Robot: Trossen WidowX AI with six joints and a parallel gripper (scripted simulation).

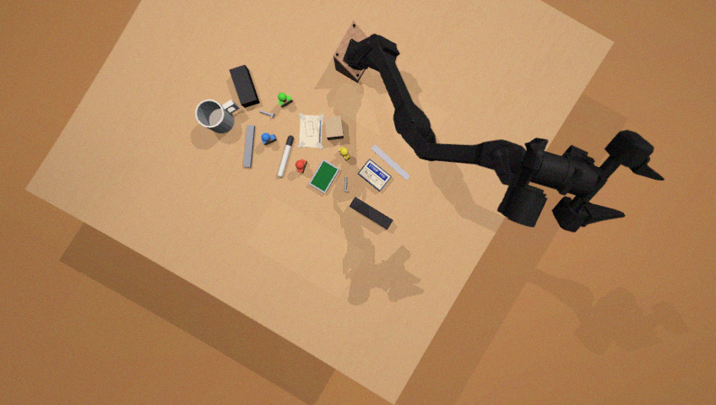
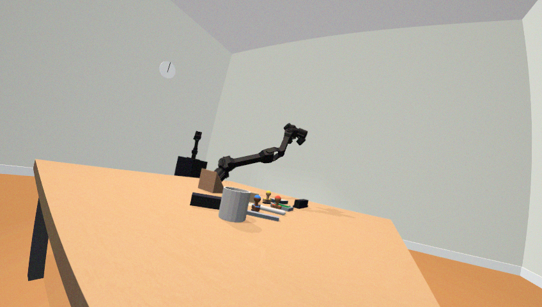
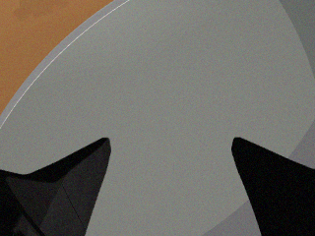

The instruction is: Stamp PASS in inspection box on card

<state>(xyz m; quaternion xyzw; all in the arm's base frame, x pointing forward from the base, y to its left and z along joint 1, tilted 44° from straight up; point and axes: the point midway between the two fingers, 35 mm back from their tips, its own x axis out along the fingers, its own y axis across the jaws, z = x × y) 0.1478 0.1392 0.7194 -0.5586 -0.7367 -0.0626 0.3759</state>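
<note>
The green-knobbed stamp lies 1 cm behind my gripper tip, 79 cm to the right of it and 44 cm below it. Also, from my gripper tip: yellow stamp: 7 cm ahead, 55 cm to the right, 44 cm below; pale strip: 4 cm ahead, 41 cm to the right, 46 cm below; blue-printed tin: 10 cm ahead, 44 cm to the right, 45 cm below.
</note>
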